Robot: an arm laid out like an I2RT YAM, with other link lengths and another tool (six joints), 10 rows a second.
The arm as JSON. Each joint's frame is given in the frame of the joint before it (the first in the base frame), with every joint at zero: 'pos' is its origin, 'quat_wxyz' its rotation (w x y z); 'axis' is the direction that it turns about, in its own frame. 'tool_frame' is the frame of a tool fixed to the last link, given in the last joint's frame.
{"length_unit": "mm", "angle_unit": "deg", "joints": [
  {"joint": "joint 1", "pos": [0.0, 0.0, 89.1], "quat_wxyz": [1.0, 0.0, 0.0, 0.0], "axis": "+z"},
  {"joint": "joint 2", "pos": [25.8, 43.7, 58.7], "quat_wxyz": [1.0, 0.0, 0.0, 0.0], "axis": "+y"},
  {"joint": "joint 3", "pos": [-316.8, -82.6, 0.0], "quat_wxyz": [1.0, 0.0, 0.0, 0.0], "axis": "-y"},
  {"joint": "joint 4", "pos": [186.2, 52.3, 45.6], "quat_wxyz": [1.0, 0.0, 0.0, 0.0], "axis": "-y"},
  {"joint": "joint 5", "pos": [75.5, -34.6, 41.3], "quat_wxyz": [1.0, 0.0, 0.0, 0.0], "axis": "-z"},
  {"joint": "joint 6", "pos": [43.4, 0.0, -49.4], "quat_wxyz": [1.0, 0.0, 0.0, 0.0], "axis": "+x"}
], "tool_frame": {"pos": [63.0, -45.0, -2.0], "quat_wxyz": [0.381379, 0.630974, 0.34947, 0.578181]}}
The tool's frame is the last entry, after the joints.
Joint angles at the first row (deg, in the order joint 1, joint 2, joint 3, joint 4, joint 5, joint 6):
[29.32 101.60 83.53 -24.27 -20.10 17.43]
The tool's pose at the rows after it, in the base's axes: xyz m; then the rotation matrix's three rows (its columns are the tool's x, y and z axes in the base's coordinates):
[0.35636 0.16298 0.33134], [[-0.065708 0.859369 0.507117], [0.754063 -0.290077 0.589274], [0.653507 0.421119 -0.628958]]
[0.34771 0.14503 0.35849], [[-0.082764 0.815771 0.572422], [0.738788 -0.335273 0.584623], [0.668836 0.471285 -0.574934]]
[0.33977 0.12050 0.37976], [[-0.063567 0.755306 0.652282], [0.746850 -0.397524 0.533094], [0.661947 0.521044 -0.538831]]
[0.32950 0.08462 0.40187], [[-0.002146 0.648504 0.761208], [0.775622 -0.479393 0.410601], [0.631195 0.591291 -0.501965]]
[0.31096 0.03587 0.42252], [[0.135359 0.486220 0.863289], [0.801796 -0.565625 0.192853], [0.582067 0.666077 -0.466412]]
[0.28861 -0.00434 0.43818], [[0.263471 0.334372 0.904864], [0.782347 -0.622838 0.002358], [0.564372 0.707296 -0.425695]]
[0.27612 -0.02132 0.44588], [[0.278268 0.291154 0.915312], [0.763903 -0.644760 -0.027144], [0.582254 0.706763 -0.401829]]
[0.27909 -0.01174 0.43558], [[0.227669 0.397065 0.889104], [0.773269 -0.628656 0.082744], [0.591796 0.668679 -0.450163]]
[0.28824 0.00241 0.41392], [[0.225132 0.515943 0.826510], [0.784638 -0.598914 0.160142], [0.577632 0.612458 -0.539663]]
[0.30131 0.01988 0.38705], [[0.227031 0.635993 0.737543], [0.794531 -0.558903 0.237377], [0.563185 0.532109 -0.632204]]
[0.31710 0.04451 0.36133], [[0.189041 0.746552 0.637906], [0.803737 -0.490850 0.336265], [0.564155 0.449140 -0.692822]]
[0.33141 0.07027 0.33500], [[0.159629 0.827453 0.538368], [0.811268 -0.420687 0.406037], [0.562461 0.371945 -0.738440]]
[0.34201 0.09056 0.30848], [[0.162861 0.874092 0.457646], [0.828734 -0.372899 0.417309], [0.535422 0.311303 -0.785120]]
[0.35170 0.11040 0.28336], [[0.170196 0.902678 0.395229], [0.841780 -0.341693 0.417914], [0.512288 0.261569 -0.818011]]
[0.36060 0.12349 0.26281], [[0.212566 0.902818 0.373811], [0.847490 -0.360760 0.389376], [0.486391 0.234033 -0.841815]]
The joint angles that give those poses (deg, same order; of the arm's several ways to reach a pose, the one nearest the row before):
[28.25 96.60 83.53 -24.19 -19.79 17.04]
[26.72 92.23 83.53 -24.25 -18.94 17.08]
[24.82 88.38 83.53 -24.99 -15.70 17.06]
[22.35 84.14 83.53 -26.15 -8.78 16.58]
[19.09 79.55 83.53 -28.45 2.15 16.25]
[15.73 75.74 83.53 -30.20 10.52 16.88]
[12.49 73.45 83.52 -30.83 9.43 16.88]
[11.57 74.00 83.51 -32.91 2.00 16.40]
[12.34 76.77 83.51 -35.92 -2.44 16.40]
[13.39 80.95 83.51 -38.37 -7.05 16.42]
[15.05 85.73 83.51 -38.87 -12.82 15.53]
[17.30 90.78 83.50 -38.57 -16.86 14.90]
[19.73 95.59 83.50 -38.37 -17.50 14.94]
[22.11 100.20 83.50 -37.14 -17.45 15.77]
[23.99 104.01 83.50 -35.11 -15.25 18.52]

